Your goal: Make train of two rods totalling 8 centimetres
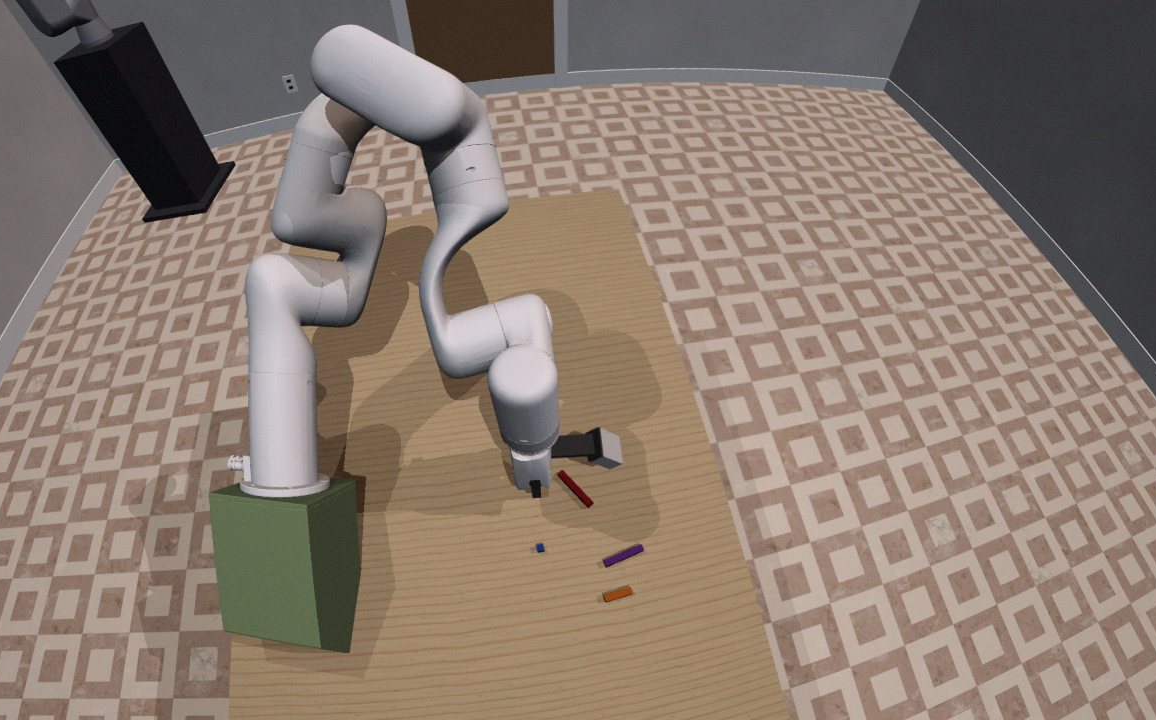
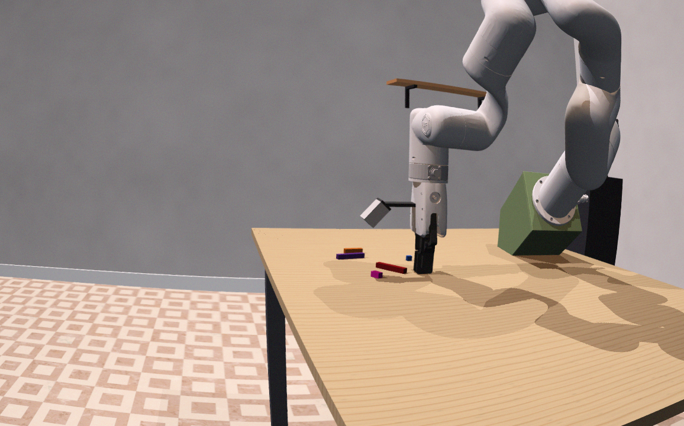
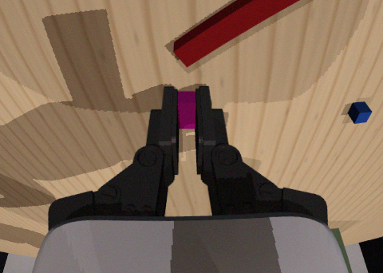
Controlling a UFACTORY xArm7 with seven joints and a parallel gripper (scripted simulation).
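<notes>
Now: the magenta rod 2 cm below my hand. Also, from my hand: small blue rod (12 cm to the right, 2 cm below); then purple rod (13 cm to the right, 12 cm ahead, 2 cm below); then red rod (6 cm ahead, 2 cm to the right, 2 cm below).
</notes>
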